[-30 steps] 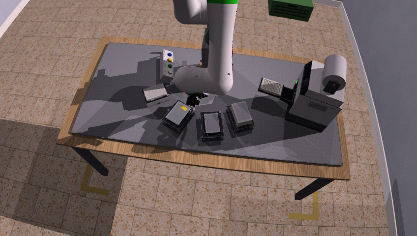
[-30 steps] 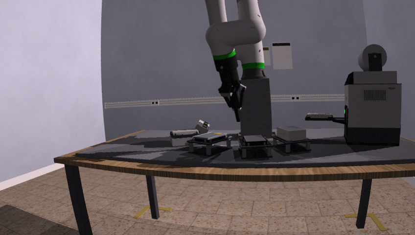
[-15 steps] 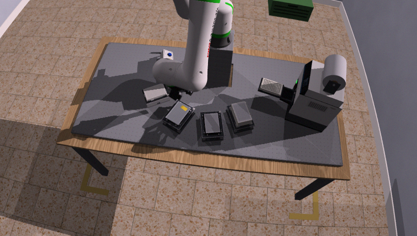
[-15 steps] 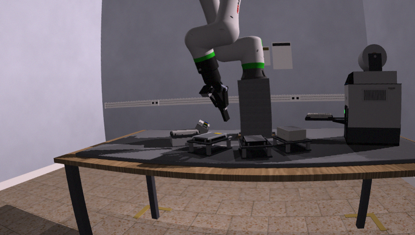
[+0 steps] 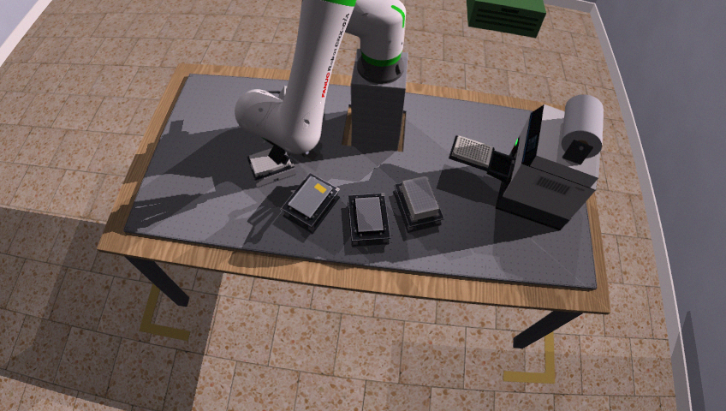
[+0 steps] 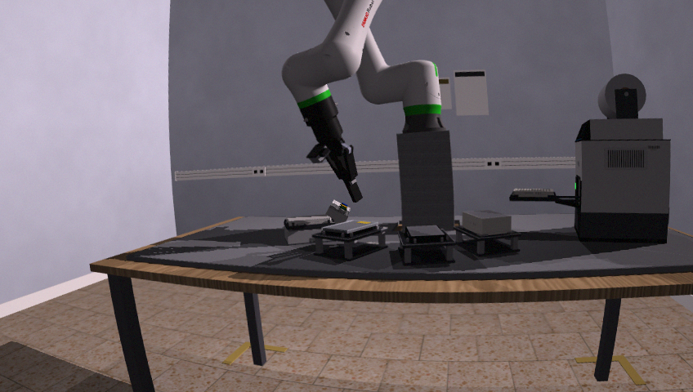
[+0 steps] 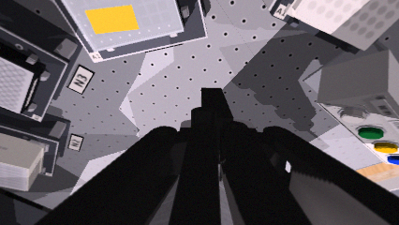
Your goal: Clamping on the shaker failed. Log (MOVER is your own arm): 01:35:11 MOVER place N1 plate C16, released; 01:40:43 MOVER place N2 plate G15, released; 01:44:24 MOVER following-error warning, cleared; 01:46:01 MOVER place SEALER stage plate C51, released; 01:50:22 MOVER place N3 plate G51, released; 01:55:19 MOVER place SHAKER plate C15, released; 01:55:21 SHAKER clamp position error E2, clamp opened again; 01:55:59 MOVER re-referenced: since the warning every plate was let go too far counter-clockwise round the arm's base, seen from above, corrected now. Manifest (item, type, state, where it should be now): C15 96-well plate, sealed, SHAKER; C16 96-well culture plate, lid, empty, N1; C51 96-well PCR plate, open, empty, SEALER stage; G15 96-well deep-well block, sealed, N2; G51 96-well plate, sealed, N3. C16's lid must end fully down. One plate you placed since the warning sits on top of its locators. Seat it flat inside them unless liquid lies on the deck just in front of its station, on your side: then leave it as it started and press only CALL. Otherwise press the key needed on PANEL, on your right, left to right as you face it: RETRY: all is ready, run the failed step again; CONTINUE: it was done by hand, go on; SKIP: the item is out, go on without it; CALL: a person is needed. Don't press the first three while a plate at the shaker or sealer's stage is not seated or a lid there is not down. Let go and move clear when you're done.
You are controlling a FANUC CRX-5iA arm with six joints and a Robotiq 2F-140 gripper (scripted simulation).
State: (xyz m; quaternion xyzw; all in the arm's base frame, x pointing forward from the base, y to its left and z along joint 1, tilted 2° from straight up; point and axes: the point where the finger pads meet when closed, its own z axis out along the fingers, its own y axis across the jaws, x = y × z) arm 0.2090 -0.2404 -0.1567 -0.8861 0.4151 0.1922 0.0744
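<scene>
Now: the white retry key 19 cm behind my hand, 5 cm to the right of it and 8 cm below it. The rest, counted from my hand: yellow skip key: 29 cm behind, 5 cm to the right, 8 cm below; green continue key: 24 cm behind, 5 cm to the right, 8 cm below; blue call key: 34 cm behind, 6 cm to the right, 8 cm below.
</scene>
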